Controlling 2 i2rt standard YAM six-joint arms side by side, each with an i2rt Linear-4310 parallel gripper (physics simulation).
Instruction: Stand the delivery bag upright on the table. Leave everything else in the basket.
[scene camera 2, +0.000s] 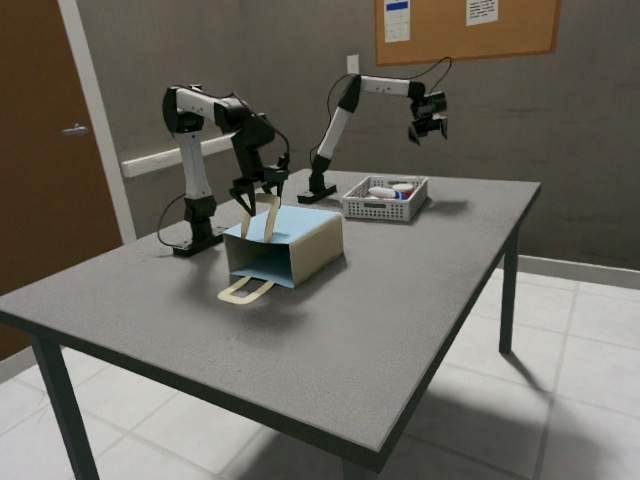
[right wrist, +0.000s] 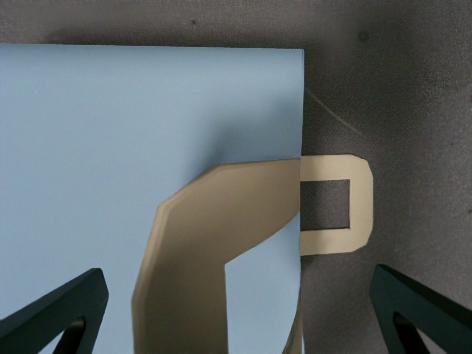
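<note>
The delivery bag (scene camera 2: 317, 248) (right wrist: 100, 115) lies on its side on the table, with a light blue panel up and its open mouth toward the front left in the scene view. Its upper handle (scene camera 2: 271, 222) (right wrist: 175, 280) stands up from the mouth's edge. The lower handle (scene camera 2: 227, 297) (right wrist: 362, 200) lies flat on the table. My right gripper (scene camera 2: 266, 209) (right wrist: 238, 279) is open above the bag, its fingers apart on either side of the upper handle. My left gripper (scene camera 2: 431, 138) is open, high above and behind the basket (scene camera 2: 345, 209).
The basket stands beyond the bag, near the left arm's base (scene camera 2: 316, 193). It holds a white and blue item (scene camera 2: 383, 192) and a red item with a white top (scene camera 2: 405, 189). The right arm's base (scene camera 2: 199, 244) is left of the bag. The table (scene camera 2: 361, 320) has its edge at the right.
</note>
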